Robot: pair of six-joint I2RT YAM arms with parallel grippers.
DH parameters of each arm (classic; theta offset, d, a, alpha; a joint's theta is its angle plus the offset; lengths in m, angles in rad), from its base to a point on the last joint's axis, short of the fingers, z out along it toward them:
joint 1: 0 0.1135 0.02 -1.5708
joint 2: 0 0 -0.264 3.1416
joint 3: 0.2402 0 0.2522 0
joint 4: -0.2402 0 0.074 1.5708
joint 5: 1.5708 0 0 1.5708
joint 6: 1.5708 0.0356 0 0
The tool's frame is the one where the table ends.
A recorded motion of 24 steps. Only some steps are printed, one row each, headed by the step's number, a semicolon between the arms.
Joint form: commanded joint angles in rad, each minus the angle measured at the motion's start. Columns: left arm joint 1, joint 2, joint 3, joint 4, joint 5, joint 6; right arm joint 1, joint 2, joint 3, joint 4, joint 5, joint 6.
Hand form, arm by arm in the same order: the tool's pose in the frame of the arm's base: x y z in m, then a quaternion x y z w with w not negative. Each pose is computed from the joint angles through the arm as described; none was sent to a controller.
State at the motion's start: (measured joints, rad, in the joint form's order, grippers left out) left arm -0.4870 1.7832 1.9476 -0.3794 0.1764 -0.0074; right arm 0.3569 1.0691 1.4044 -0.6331 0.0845 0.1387
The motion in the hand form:
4: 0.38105 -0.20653 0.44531 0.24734 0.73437 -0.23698 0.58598; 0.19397 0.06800 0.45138 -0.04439 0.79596 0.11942 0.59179
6: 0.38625 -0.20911 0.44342 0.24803 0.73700 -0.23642 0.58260; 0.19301 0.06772 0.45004 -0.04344 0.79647 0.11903 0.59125
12: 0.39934 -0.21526 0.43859 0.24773 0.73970 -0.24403 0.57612; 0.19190 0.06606 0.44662 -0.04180 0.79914 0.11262 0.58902
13: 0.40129 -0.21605 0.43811 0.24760 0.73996 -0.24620 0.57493; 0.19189 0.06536 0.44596 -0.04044 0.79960 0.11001 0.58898
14: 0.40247 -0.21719 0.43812 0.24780 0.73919 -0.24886 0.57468; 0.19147 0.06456 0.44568 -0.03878 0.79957 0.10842 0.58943
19: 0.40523 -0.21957 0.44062 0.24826 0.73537 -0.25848 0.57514; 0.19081 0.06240 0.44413 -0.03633 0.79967 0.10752 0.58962
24: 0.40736 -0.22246 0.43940 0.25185 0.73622 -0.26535 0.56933; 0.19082 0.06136 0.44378 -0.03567 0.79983 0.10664 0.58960
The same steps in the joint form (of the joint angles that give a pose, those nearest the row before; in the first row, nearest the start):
4: 0.0087 0.0799 0.0892 -0.0020 0.0497 -0.0048; -0.0033 -0.0162 -0.0113 0.0171 0.0106 0.0316
6: 0.0090 0.1057 0.1198 -0.0156 0.0505 -0.0040; -0.0025 -0.0216 -0.0189 0.0177 0.0129 0.0331
12: 0.0114 0.1685 0.1902 -0.0322 0.0658 -0.0151; -0.0071 -0.0309 -0.0342 0.0149 0.0197 0.0286
13: 0.0122 0.1784 0.2026 -0.0357 0.0701 -0.0182; -0.0098 -0.0326 -0.0372 0.0149 0.0229 0.0271
14: 0.0114 0.1858 0.2125 -0.0361 0.0740 -0.0213; -0.0124 -0.0353 -0.0397 0.0149 0.0249 0.0270
19: 0.0107 0.2069 0.2492 -0.0412 0.0894 -0.0324; -0.0224 -0.0428 -0.0498 0.0177 0.0198 0.0270
24: 0.0084 0.2247 0.2735 -0.0551 0.1041 -0.0369; -0.0278 -0.0444 -0.0518 0.0178 0.0168 0.0255

